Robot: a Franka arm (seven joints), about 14 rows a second.
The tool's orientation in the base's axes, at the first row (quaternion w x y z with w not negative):
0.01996 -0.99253 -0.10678 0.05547
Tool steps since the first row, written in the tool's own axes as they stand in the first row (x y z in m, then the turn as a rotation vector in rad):
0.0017 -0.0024 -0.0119 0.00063 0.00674 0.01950
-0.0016 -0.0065 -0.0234 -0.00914 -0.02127 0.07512
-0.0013 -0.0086 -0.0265 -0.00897 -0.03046 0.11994
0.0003 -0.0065 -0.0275 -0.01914 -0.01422 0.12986
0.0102 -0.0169 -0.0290 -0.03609 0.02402 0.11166
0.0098 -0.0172 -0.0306 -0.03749 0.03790 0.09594
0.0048 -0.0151 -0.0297 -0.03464 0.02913 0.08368
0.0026 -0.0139 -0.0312 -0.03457 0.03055 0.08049
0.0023 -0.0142 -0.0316 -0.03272 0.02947 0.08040
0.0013 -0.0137 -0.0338 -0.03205 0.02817 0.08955
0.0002 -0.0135 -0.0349 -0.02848 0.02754 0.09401
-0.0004 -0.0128 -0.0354 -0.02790 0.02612 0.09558
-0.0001 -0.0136 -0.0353 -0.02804 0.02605 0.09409
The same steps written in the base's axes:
0.0025 0.0024 0.0118 -0.00020 -0.00590 -0.01978
-0.0002 0.0054 0.0237 -0.02193 0.02090 -0.07254
0.0000 0.0074 0.0269 -0.02882 0.03115 -0.11659
0.0021 0.0056 0.0276 -0.03642 0.01339 -0.12620
0.0097 0.0179 0.0286 -0.04278 -0.02808 -0.10830
0.0094 0.0180 0.0302 -0.03943 -0.04237 -0.09326
0.0049 0.0149 0.0298 -0.03710 -0.03354 -0.08093
0.0032 0.0133 0.0314 -0.03637 -0.03500 -0.07784
0.0029 0.0135 0.0319 -0.03479 -0.03355 -0.07789
0.0023 0.0127 0.0341 -0.03546 -0.03188 -0.08698
0.0014 0.0123 0.0353 -0.03263 -0.03038 -0.09176
0.0010 0.0114 0.0359 -0.03255 -0.02882 -0.09331
0.0011 0.0123 0.0358 -0.03253 -0.02883 -0.09181

